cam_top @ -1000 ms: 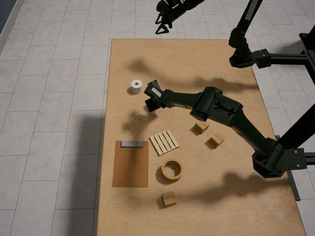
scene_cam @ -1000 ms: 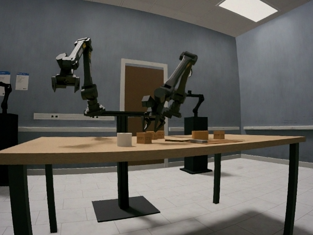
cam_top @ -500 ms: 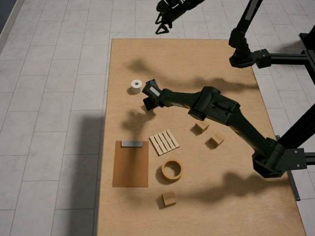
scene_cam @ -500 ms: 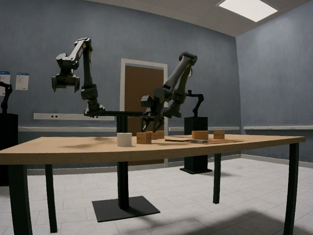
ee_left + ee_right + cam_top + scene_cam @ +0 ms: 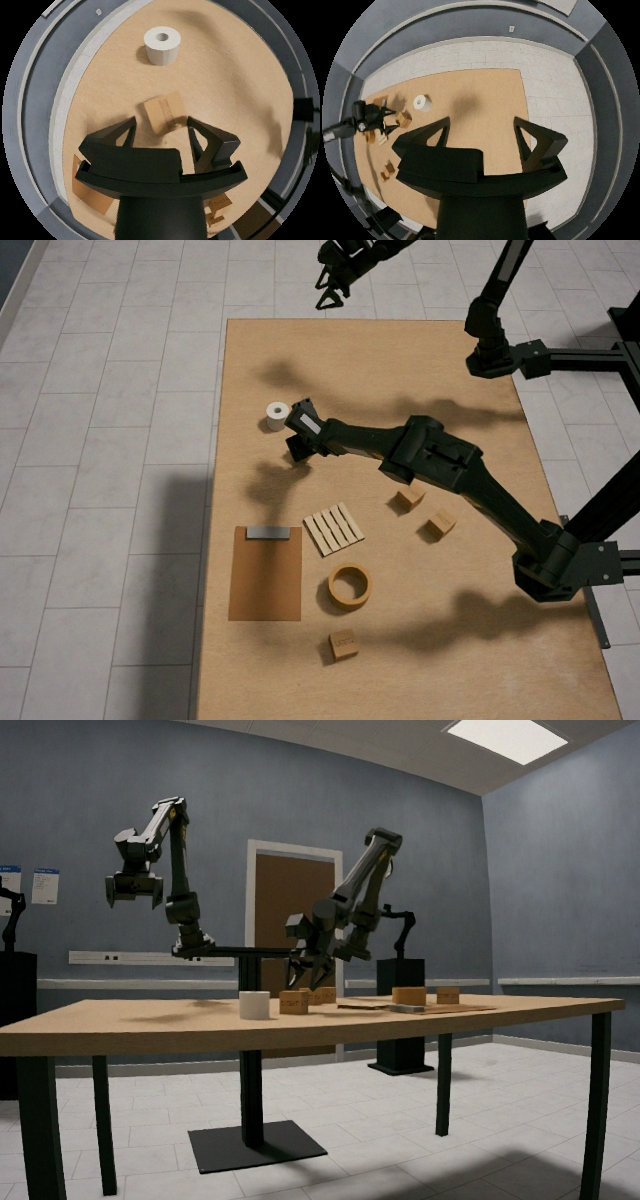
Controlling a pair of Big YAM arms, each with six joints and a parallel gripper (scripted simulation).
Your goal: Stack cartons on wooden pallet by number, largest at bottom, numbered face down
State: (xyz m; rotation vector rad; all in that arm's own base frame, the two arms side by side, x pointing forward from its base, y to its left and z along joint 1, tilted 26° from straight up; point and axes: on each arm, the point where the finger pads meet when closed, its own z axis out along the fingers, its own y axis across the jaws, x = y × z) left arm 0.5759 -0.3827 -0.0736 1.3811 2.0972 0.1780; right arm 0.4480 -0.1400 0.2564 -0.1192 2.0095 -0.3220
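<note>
The white roll is 130 mm to the right of my left hand, 80 mm ahead of it and 40 mm below it.
</note>
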